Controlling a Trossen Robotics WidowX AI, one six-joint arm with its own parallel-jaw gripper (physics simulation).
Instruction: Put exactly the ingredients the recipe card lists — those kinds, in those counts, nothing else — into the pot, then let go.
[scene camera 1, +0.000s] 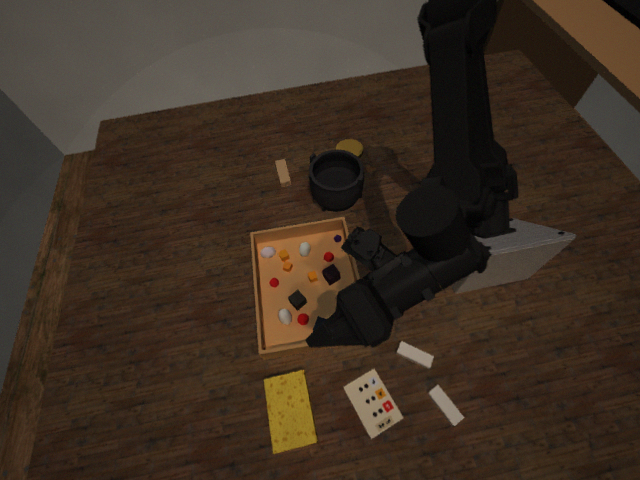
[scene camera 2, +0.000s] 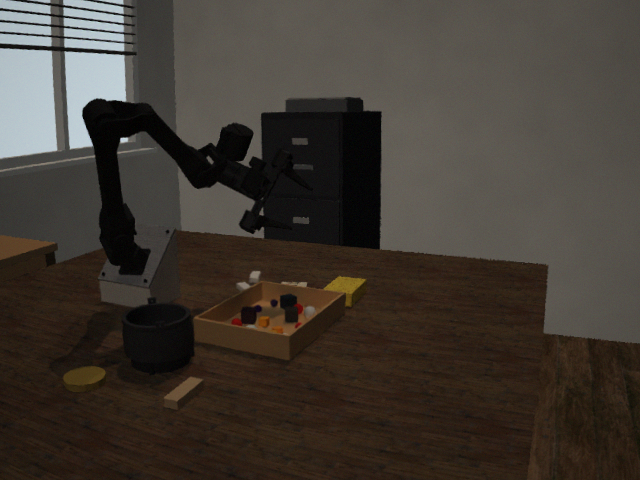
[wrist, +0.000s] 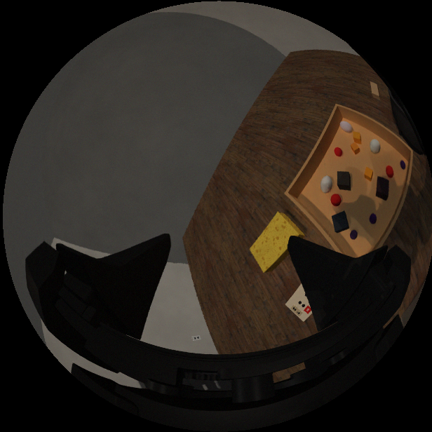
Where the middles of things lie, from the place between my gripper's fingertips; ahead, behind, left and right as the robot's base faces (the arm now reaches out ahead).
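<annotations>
There is a tan block (scene camera 2: 176, 399), and counted from my hand it is 46 cm to the right, 20 cm below and 2 cm behind. The black pot (scene camera 2: 158, 337) is 36 cm to the right of my hand, 16 cm below it and 13 cm behind it. A yellow disc (scene camera 2: 83, 379) is well to the right of my hand, and it is also a good way below it and a good way behind it. As for the wooden tray (scene camera 1: 275, 339), I see it 18 cm below my hand, 15 cm to the right of it and 1 cm behind it.
</annotations>
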